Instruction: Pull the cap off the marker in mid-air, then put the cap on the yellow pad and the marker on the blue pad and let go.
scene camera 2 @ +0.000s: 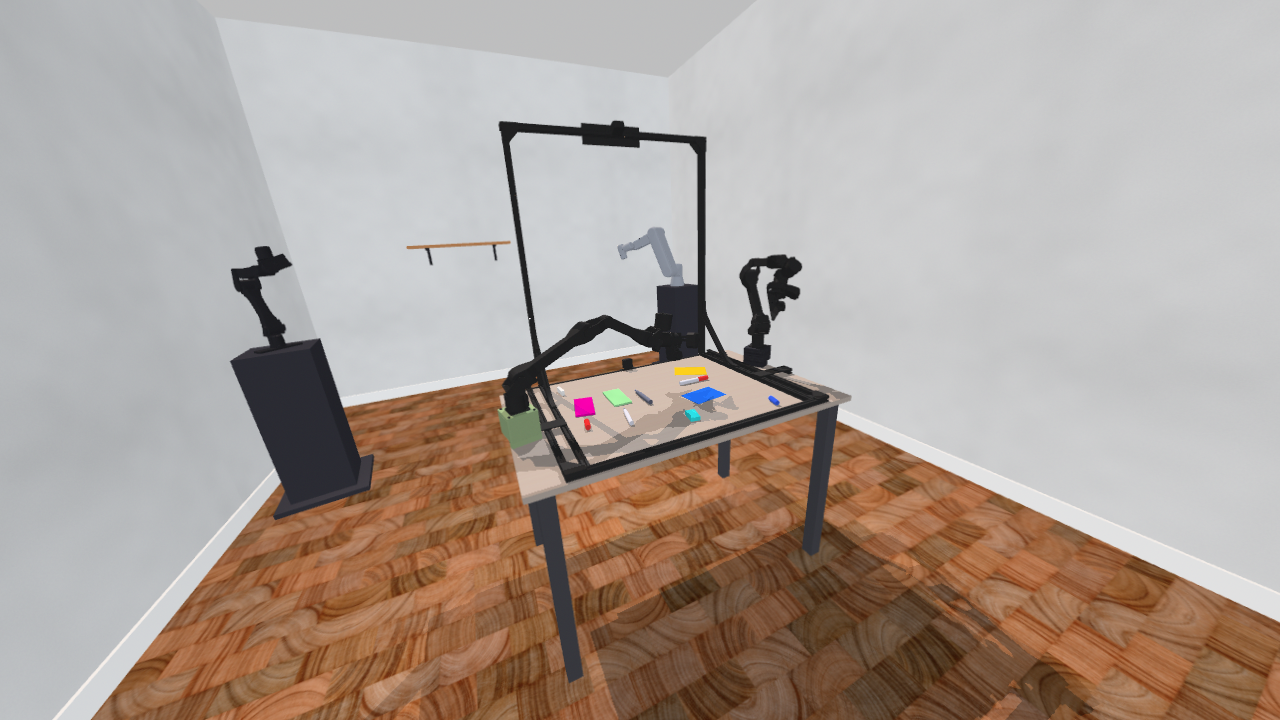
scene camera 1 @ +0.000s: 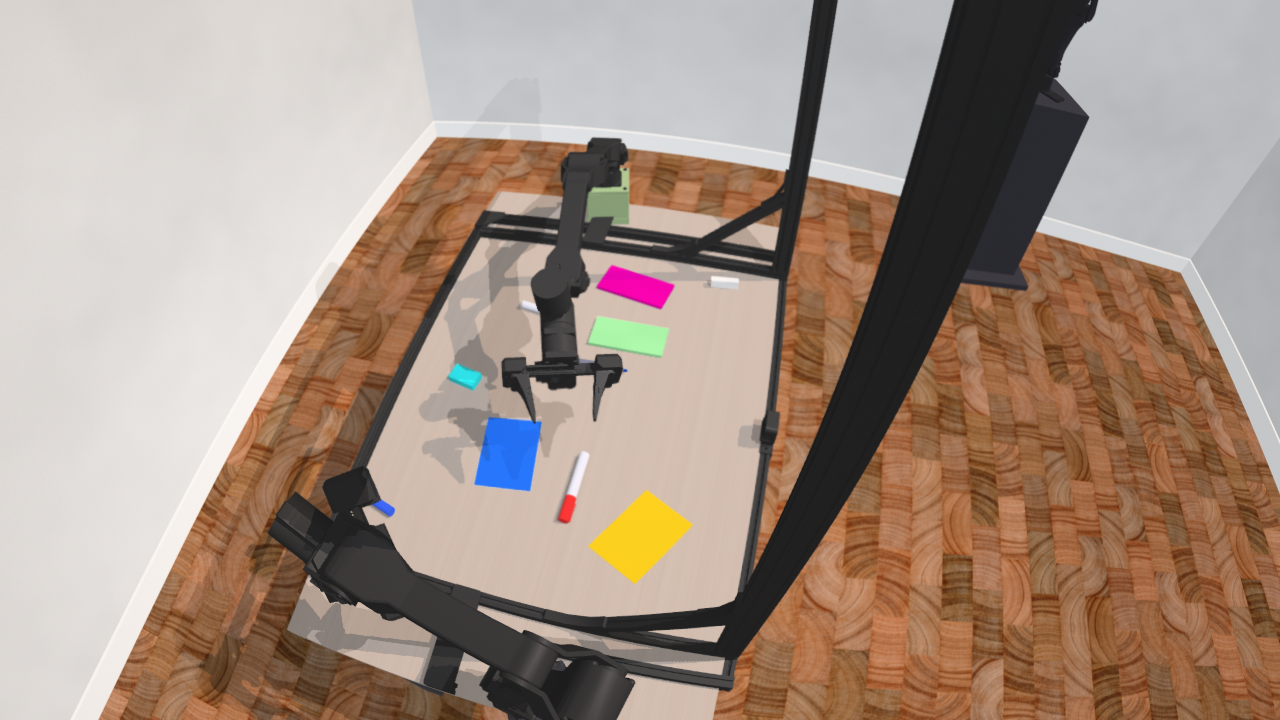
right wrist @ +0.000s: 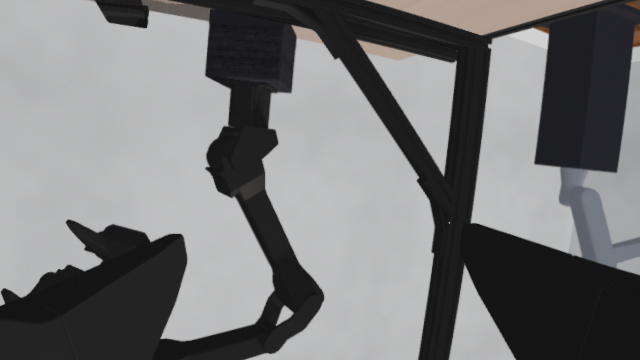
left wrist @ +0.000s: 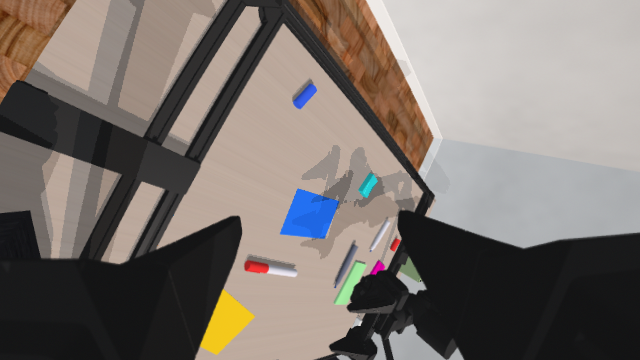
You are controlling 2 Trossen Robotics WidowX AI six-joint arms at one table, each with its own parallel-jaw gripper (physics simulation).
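Places are measured from the left arm's base along level axes (x ahead, y left, z up), in centimetres.
Pixels of known places: left gripper, fingertip midpoint: (scene camera 2: 772, 315) (scene camera 1: 385, 530) (right wrist: 39, 253) (left wrist: 320, 221); right gripper, fingertip midpoint: (scene camera 1: 564, 422) (right wrist: 324, 243) (left wrist: 338, 329); left arm's base, link origin: (scene camera 2: 757, 346) (right wrist: 251, 85); right arm's base, link origin: (scene camera 2: 517, 409) (scene camera 1: 608, 179).
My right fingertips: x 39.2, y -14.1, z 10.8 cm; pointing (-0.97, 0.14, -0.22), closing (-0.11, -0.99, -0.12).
Ahead of a thing's pixels: the offset from my right fingertips to its top centre.
The marker {dx -1.3, dy +0.4, dz -17.7 cm} (scene camera 1: 579, 470) (scene camera 2: 689, 382) (left wrist: 283, 271) lies on the table with its red cap {dx -5.4, dy +2.5, dz -17.7 cm} (scene camera 1: 567, 509) (scene camera 2: 703, 377) (left wrist: 256, 266) on one end. It lies between the blue pad {dx +8.8, dy +10.8, dz -19.5 cm} (scene camera 1: 508, 454) (scene camera 2: 704, 394) (left wrist: 310, 215) and the yellow pad {dx -13.0, dy -8.4, dz -19.5 cm} (scene camera 1: 640, 537) (scene camera 2: 690, 370) (left wrist: 227, 320). Both pads are bare. My right gripper (scene camera 1: 564, 420) (right wrist: 324, 243) is open and empty above the table, beyond the marker's white end in scene camera 1. My left gripper (left wrist: 320, 221) is open and empty, held high at the table's near left in scene camera 1, where its fingers are hidden. The marker does not show in the right wrist view.
A magenta block {dx +43.2, dy -22.3, dz -18.8 cm} (scene camera 1: 635, 286), a green block {dx +29.7, dy -17.3, dz -18.8 cm} (scene camera 1: 628, 336), a cyan block {dx +27.7, dy +16.9, dz -18.1 cm} (scene camera 1: 465, 376) and a white block {dx +38.9, dy -41.3, dz -17.4 cm} (scene camera 1: 724, 282) lie around. A blue cylinder {dx +1.8, dy +36.6, dz -17.5 cm} (left wrist: 305, 96), a dark pen {dx +24.1, dy -8.4, dz -17.7 cm} (left wrist: 346, 264), a white pen {dx +40.4, dy -2.4, dz -17.9 cm} (left wrist: 380, 234) and a red piece {dx +53.5, dy -9.5, dz -17.5 cm} (left wrist: 395, 244) also lie there. A black frame post (scene camera 2: 701, 250) rises beside the table.
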